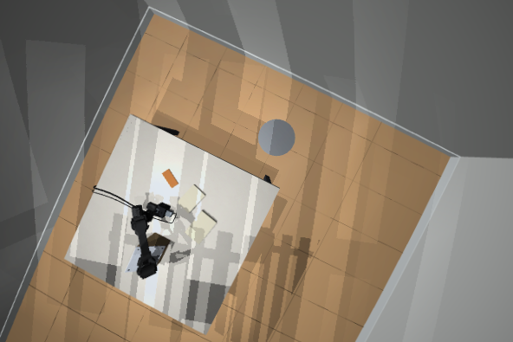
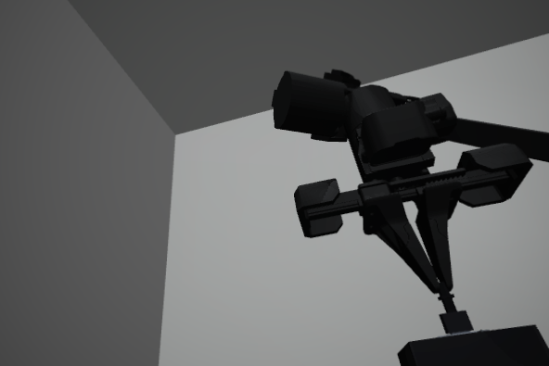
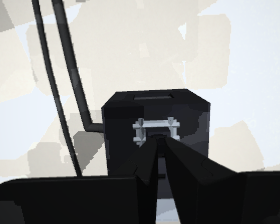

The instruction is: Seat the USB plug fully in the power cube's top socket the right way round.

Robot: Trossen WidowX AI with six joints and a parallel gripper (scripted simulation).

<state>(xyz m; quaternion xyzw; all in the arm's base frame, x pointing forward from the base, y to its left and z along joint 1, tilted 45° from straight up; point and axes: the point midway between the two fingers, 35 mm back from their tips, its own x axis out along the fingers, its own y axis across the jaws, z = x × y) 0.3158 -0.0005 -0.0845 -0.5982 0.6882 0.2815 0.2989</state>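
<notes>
My gripper tip is now 20 mm above the USB plug. From my gripper tip the other things lie so: orange block 230 mm ahead, 10 mm to the left, 100 mm below.
</notes>
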